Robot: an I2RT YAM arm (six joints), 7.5 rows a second.
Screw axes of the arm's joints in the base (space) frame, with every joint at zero. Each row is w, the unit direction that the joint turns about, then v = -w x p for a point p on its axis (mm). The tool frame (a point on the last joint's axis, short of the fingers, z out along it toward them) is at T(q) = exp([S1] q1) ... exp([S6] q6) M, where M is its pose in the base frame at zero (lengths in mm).
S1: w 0 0 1 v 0.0 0.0 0.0
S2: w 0 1 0 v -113.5 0.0 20.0
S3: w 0 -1 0 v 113.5 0.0 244.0
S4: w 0 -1 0 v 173.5 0.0 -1.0
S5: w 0 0 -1 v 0.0 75.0 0.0
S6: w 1 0 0 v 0.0 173.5 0.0
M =
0 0 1 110.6
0 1 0 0.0
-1 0 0 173.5
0 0 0 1
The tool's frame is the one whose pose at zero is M.
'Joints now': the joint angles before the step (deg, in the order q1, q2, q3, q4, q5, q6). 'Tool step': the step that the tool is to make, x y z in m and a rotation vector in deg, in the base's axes. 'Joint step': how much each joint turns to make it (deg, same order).
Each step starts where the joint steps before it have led.
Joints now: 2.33 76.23 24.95 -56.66 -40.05 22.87
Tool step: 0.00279 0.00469 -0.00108 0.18 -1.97 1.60
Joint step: 1.99 -0.01 0.00 2.27 -0.17 0.46
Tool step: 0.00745 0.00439 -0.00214 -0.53 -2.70 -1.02
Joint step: 1.61 0.01 -0.02 4.98 0.15 3.58
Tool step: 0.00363 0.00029 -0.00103 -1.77 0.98 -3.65
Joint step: 0.16 -0.01 0.00 2.17 1.00 5.23
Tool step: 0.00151 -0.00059 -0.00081 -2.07 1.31 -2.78
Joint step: 0.00 0.00 0.00 0.87 1.51 3.85
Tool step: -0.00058 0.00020 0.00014 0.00 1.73 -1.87
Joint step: 0.02 0.00 -0.02 -0.26 -0.44 2.34
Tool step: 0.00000 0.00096 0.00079 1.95 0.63 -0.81
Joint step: -0.02 0.01 0.00 0.00 -2.10 0.65
